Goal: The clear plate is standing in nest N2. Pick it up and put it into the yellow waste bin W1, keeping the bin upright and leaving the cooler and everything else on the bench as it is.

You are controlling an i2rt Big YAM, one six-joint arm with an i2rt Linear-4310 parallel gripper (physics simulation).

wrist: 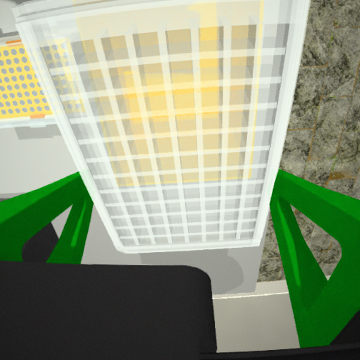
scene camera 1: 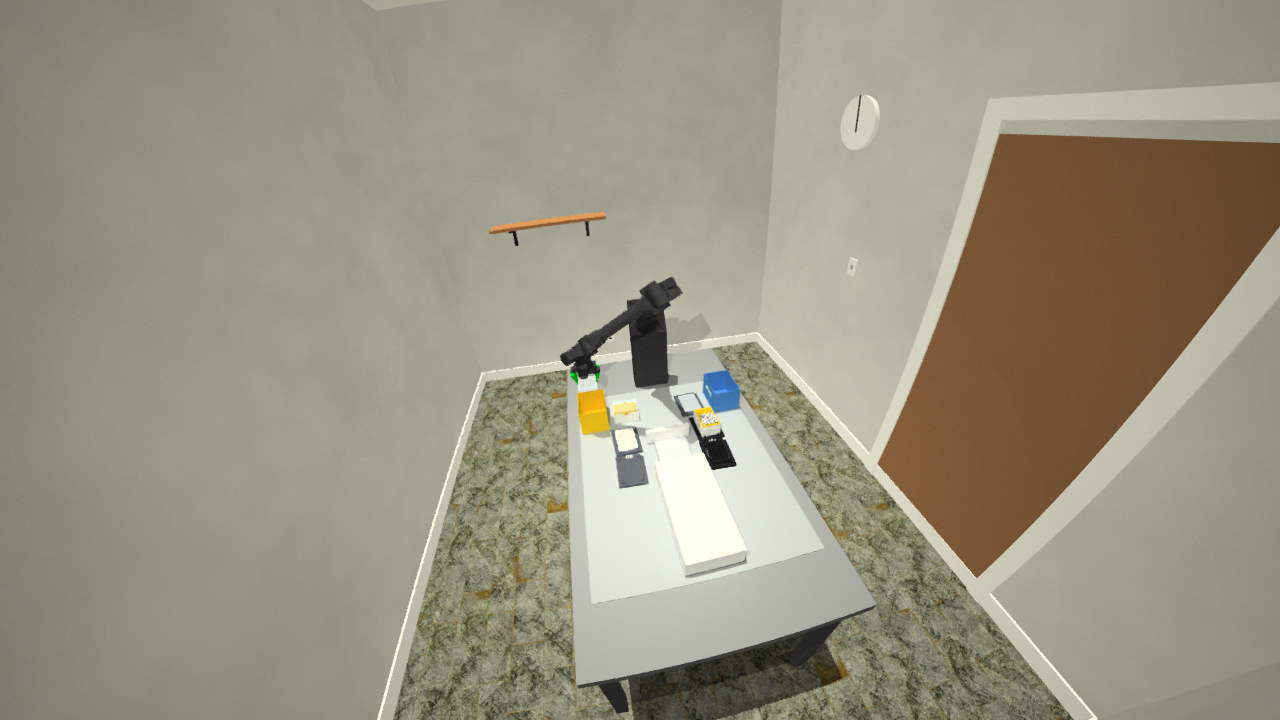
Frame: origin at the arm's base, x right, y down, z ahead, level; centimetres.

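Where they show: gripper, fingertip midpoint: [scene camera 1: 587, 383].
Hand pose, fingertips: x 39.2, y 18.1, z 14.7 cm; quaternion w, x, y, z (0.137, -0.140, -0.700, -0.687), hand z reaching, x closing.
Things, the pixels of their centre, and the offset from my fingertips. "spot": a spot on its surface instead.
- clear plate at the middle of its body: [scene camera 1: 587, 383] dx +0.5, dy -0.9, dz +1.6 cm
- yellow waste bin at the middle of its body: [scene camera 1: 593, 411] dx -0.1, dy +16.6, dz +0.6 cm
- yellow-topped tip box at a spot on its surface: [scene camera 1: 625, 409] spot: dx -13.7, dy +15.6, dz +9.1 cm
- second yellow box at the middle of its body: [scene camera 1: 706, 421] dx -43.1, dy +18.1, dz +34.5 cm
- blue bin at the middle of its body: [scene camera 1: 720, 390] dx -61.5, dy +16.6, dz +21.6 cm
The clear plate [scene camera 1: 587, 385] [wrist: 185, 220], with a white grid, is held between the green fingers of my gripper [scene camera 1: 585, 374] [wrist: 181, 179]. The gripper is shut on its two sides. The yellow waste bin [scene camera 1: 593, 413] stands upright at the far left of the bench. In the scene view the plate is above and just behind the bin. In the wrist view the bin shows blurred through the plate, under its upper and middle part. Which nest is N2 cannot be read, nor can I tell which object is the cooler.
A yellow-topped tip box [scene camera 1: 625, 409] [wrist: 20, 82] stands beside the bin. Dark nests [scene camera 1: 631, 470] [scene camera 1: 718, 454] lie on both sides of a long white box [scene camera 1: 699, 514]. A second yellow box [scene camera 1: 708, 419] and a blue bin [scene camera 1: 721, 392] stand to the right. The bench's left edge is close.
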